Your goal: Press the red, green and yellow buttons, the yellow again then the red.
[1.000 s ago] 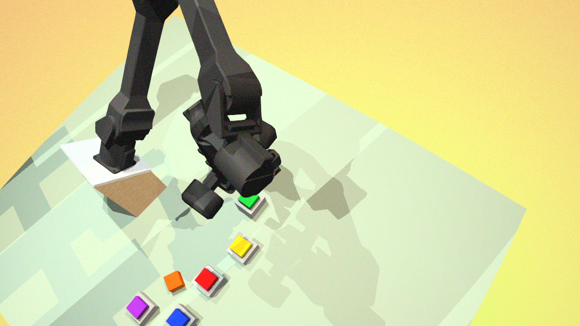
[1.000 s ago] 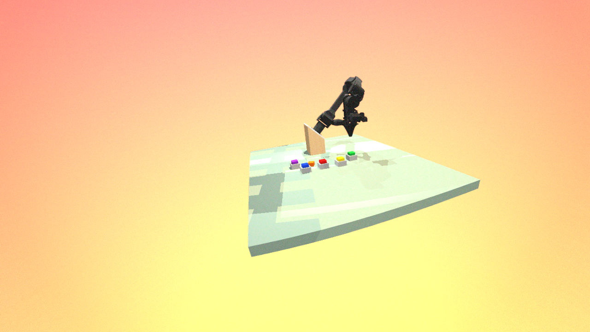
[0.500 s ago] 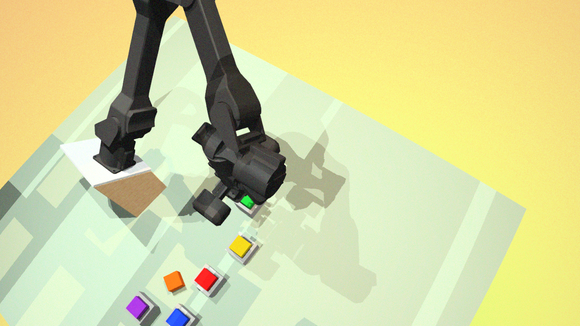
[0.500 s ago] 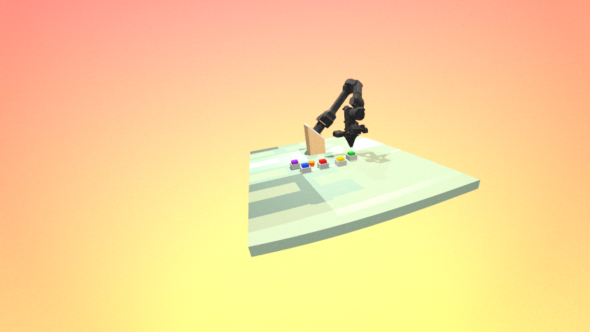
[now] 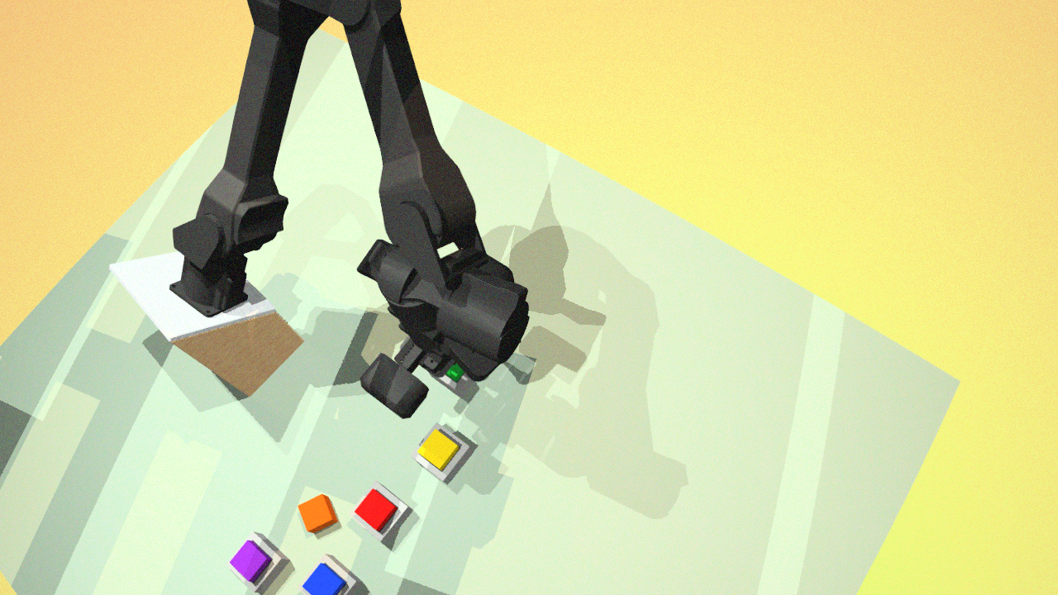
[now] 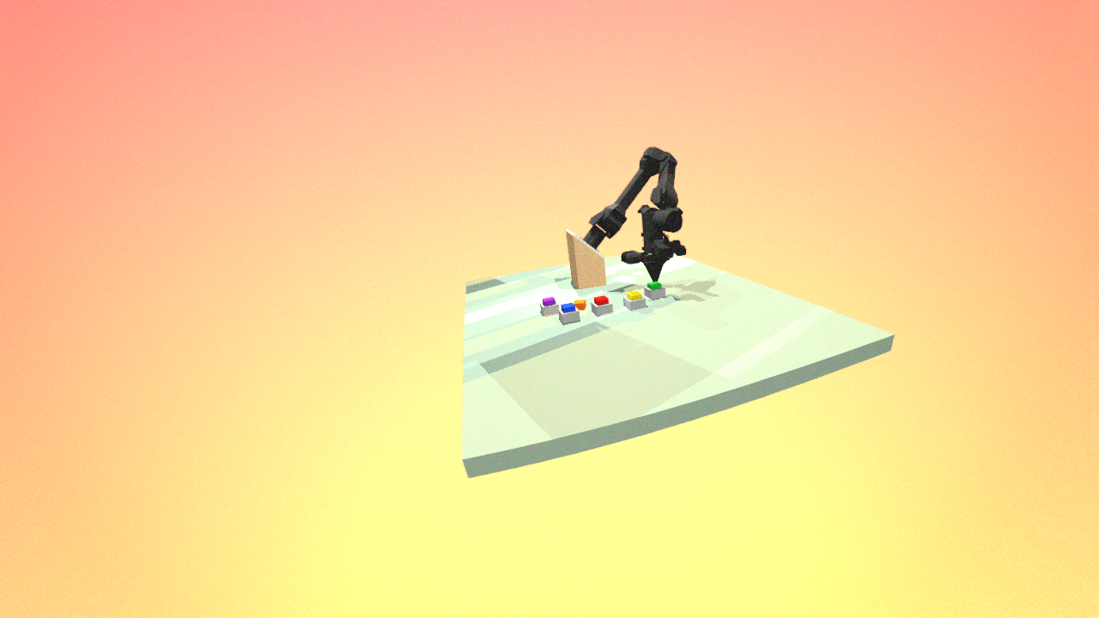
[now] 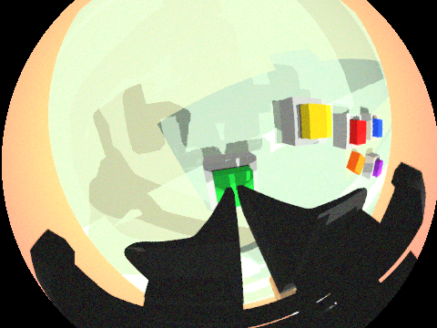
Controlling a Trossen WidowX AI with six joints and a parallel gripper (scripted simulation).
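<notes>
My gripper tip is 10 mm above the green button. From my gripper tip the other things lie so: yellow button 40 mm ahead, 90 mm to the right, 10 mm below; red button 20 mm ahead, 190 mm to the right, 10 mm below; orange block 40 mm behind, 230 mm to the right, 30 mm below.
</notes>
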